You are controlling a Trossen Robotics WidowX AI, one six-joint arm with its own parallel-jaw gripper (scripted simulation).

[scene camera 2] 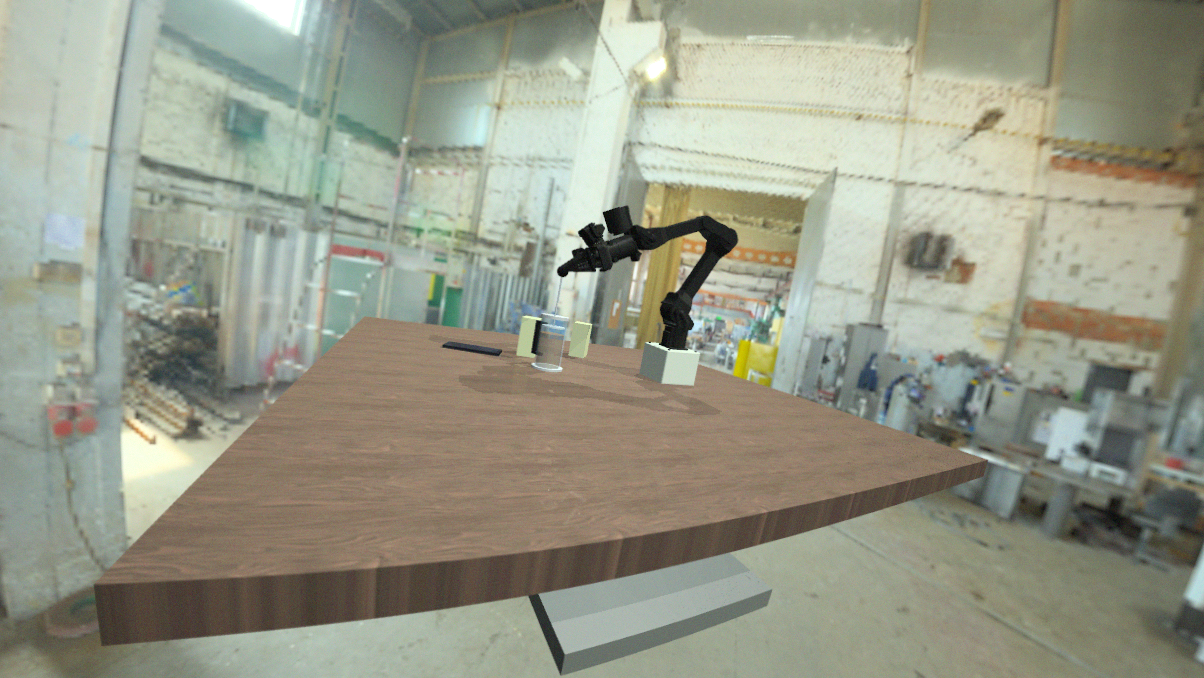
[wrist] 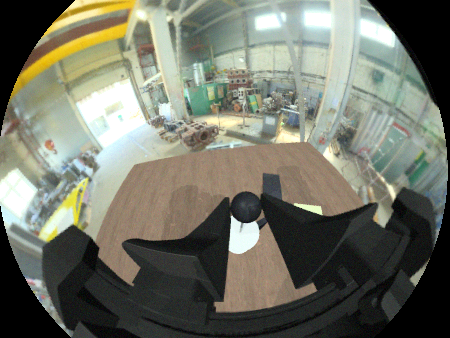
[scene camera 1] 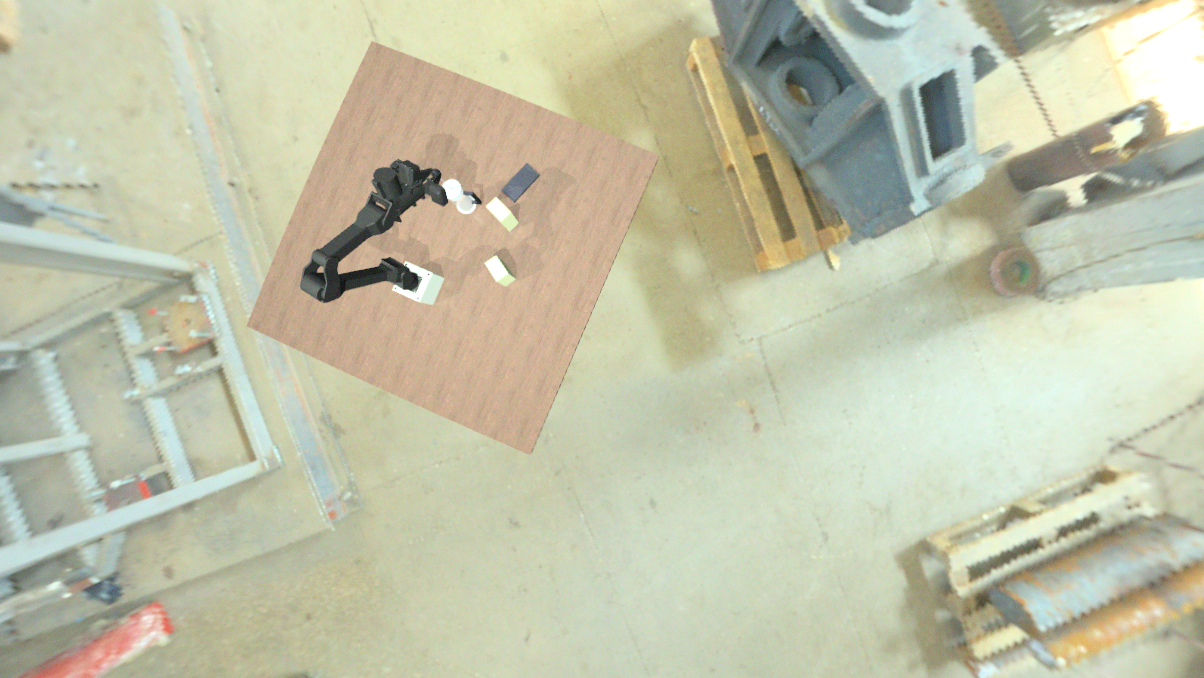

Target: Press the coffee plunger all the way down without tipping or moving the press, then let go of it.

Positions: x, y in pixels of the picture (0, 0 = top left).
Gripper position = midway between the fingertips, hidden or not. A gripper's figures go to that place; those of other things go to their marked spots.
My gripper (scene camera 1: 436, 171) is 1.29 m from the lens. A coffee press (scene camera 1: 466, 201): 1.42 m from the lens. A dark flat slab (scene camera 1: 523, 179): 1.46 m from the lens.
